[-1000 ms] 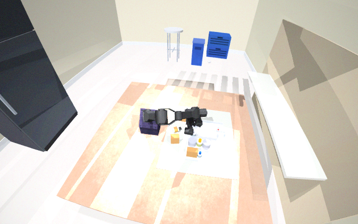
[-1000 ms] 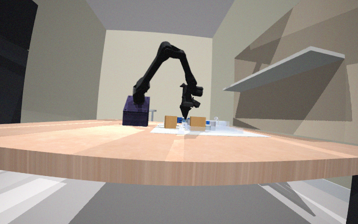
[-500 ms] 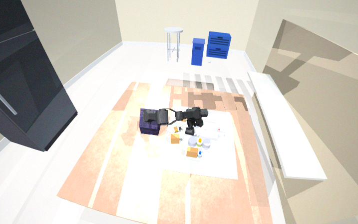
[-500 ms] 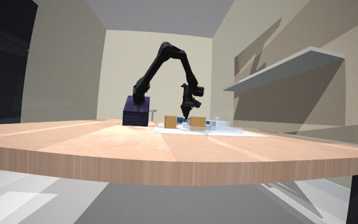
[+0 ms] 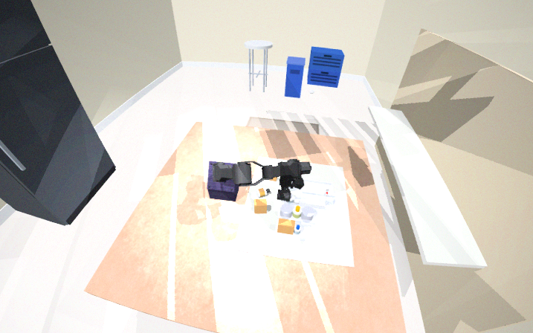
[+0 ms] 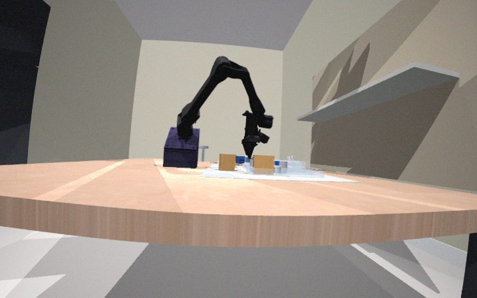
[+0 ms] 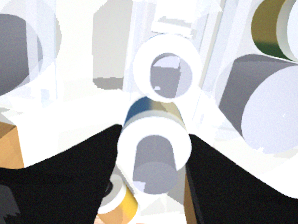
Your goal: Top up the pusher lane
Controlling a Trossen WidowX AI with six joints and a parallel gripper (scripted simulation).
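Right now my gripper tip is 16 cm short of the clear sprung lane, 4 cm above it and 1 cm to the right of it. Also, from my gripper tip: wall shelf (52 cm ahead, 31 cm above, 4 cm to the right); red-topped thing (22 cm ahead, 1 cm to the left, 1 cm above).
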